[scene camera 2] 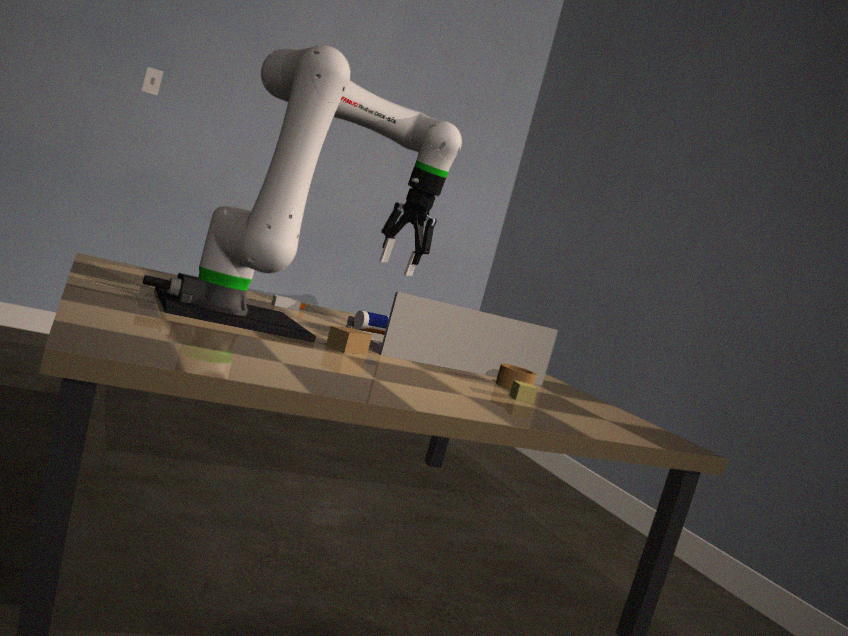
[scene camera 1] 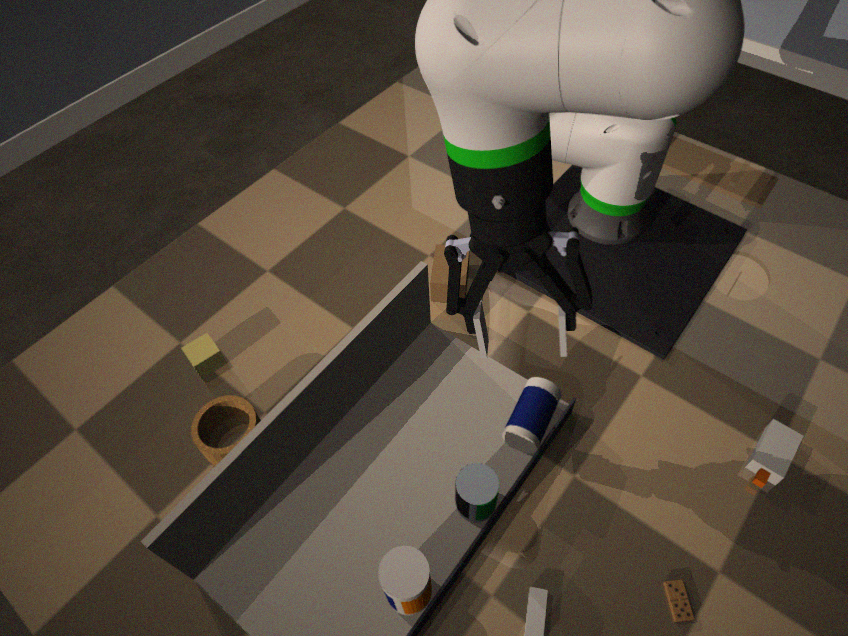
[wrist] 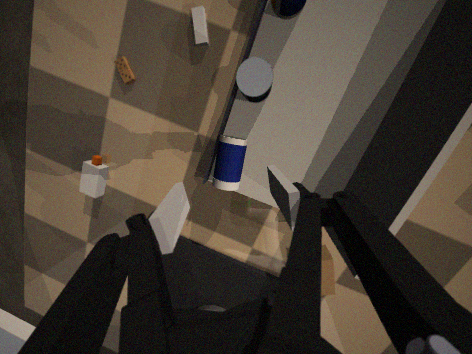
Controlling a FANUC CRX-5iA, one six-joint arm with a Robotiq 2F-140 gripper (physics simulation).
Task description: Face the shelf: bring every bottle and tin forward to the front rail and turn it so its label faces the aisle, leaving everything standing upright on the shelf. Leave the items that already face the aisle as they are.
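Places are measured from the arm's base along level axes (x left, y ahead, z down), in centimetres.
Pixels of known places: gripper, fingertip midpoint: point(scene camera 2: 395, 268) point(scene camera 1: 523, 347) point(wrist: 227, 187); arm's base, origin of the base link: point(scene camera 2: 216, 307) point(scene camera 1: 606, 216).
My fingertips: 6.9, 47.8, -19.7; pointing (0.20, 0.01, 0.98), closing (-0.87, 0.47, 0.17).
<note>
For each thing: its top centre in the pictures, then the offset to it from my fingertips, as dx, dy, dz. "pt": a spot on its surface instead. Level surfaces: height alone.
- blue-and-white tin, middle of its top: point(scene camera 1: 534, 405) point(wrist: 226, 165) point(scene camera 2: 375, 313) +2.5, -1.2, +13.9
- shelf, its level: dz +19.3
- front rail, surface spot: point(scene camera 1: 502, 506) pt +5.9, +12.5, +17.3
- grey-topped tin, middle of its top: point(scene camera 1: 477, 483) point(wrist: 254, 77) +2.3, +13.4, +12.3
- white-topped tin, middle of its top: point(scene camera 1: 403, 571) +1.6, +27.8, +9.4
- shelf's tall back panel, surface spot: point(scene camera 1: 301, 424) pt -21.3, +20.3, +11.1
- wooden bowl, middle of its top: point(scene camera 1: 223, 424) point(scene camera 2: 518, 369) -33.5, +25.4, +16.3
- yellow-green cube, middle of its top: point(scene camera 1: 200, 349) point(scene camera 2: 525, 384) -47.5, +18.0, +17.5
- white carton, surface spot: point(scene camera 1: 774, 451) pt +33.6, -16.2, +18.6
- domino, middle of its top: point(scene camera 1: 679, 599) point(wrist: 123, 70) +30.2, +9.3, +20.5
- white block, middle of its top: point(scene camera 1: 536, 613) point(wrist: 199, 25) +16.0, +20.8, +20.1
A blue-and-white tin point(scene camera 1: 532, 412) point(scene camera 2: 376, 320) point(wrist: 230, 162) lies on its side on the shelf point(scene camera 1: 356, 492) point(wrist: 320, 95), against the front rail point(scene camera 1: 502, 506) point(wrist: 228, 112) at the end nearest the robot base. A grey-topped tin point(scene camera 1: 476, 491) point(wrist: 254, 77) with green and black sides stands upright beside the rail. A white-topped tin point(scene camera 1: 404, 578) with blue and orange on its side stands upright farther along; part of it shows in the wrist view point(wrist: 288, 6). My gripper point(scene camera 1: 523, 353) point(scene camera 2: 397, 266) point(wrist: 227, 187) is open and empty, raised above the lying tin's end of the shelf.
The shelf's tall back panel point(scene camera 1: 301, 424) point(scene camera 2: 472, 335) runs along its rear. Behind it are a wooden bowl point(scene camera 1: 224, 427) and a yellow-green cube point(scene camera 1: 200, 352). A wooden block point(scene camera 1: 448, 280) stands near the shelf's end. A white carton point(scene camera 1: 774, 451), domino point(scene camera 1: 678, 601) and white block point(scene camera 1: 537, 609) lie on the rail side.
</note>
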